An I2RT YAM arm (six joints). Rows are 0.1 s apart.
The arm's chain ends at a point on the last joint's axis. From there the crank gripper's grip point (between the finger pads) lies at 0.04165 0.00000 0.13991 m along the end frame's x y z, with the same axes.
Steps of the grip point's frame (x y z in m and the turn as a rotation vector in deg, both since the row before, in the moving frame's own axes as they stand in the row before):
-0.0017 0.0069 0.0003 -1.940 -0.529 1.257
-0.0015 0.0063 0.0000 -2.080 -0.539 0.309
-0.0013 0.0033 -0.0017 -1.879 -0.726 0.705
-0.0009 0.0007 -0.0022 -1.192 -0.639 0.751
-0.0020 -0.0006 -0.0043 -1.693 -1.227 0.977
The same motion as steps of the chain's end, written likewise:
-0.0003 0.0013 0.0000 -1.940 -0.529 1.257
-0.0002 0.0010 -0.0003 -2.080 -0.539 0.309
0.0005 -0.0018 -0.0021 -1.879 -0.726 0.705
0.0007 -0.0028 -0.0026 -1.192 -0.639 0.751
0.0010 -0.0054 -0.0051 -1.693 -1.227 0.977

